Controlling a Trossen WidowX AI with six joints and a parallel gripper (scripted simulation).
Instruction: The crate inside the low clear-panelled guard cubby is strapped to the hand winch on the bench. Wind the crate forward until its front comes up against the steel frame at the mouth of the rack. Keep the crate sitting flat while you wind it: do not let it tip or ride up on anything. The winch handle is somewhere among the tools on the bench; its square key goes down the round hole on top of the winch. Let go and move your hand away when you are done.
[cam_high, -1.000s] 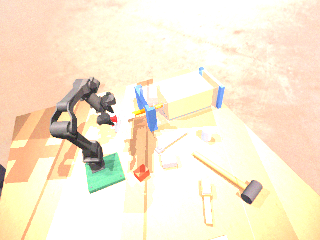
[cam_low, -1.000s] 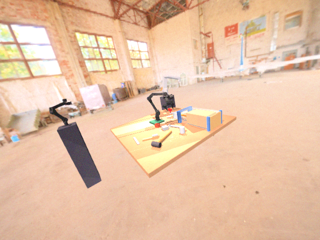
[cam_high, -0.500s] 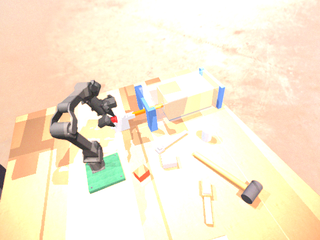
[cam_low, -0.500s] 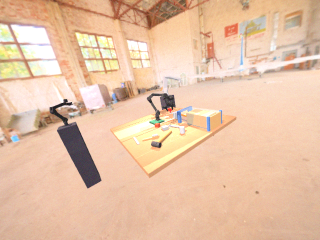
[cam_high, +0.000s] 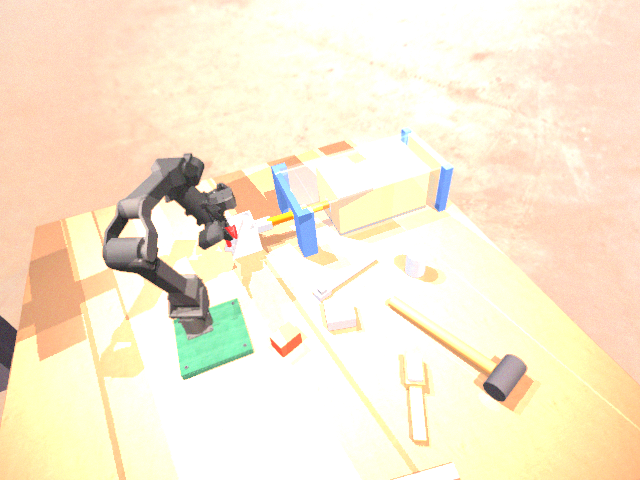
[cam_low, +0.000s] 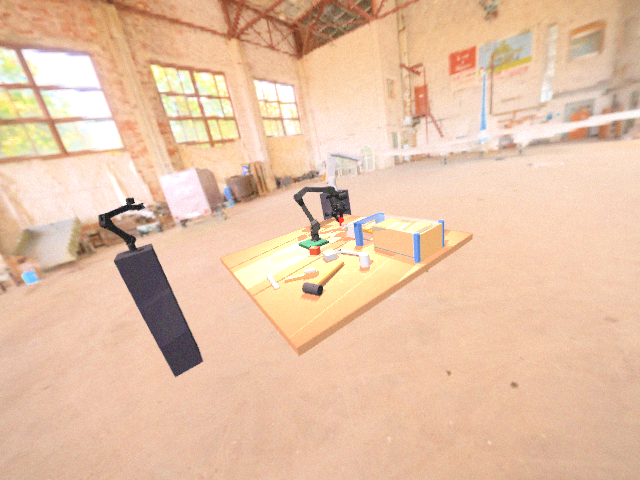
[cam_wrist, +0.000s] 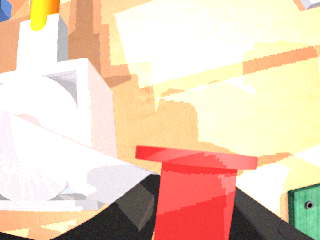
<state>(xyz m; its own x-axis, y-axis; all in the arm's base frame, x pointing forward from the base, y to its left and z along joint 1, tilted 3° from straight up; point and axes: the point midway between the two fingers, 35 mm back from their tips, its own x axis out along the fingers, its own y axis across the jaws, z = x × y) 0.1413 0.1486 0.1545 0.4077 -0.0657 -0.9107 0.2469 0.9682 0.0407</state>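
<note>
The blue steel frame lies 19 cm ahead of my gripper tip, 9 cm to the left of it and 3 cm below it. Round my gripper tip: hand winch 2 cm ahead, 8 cm to the left, 10 cm below; then red grip 1 cm behind; then white crank handle 4 cm to the left, 3 cm below.
</note>
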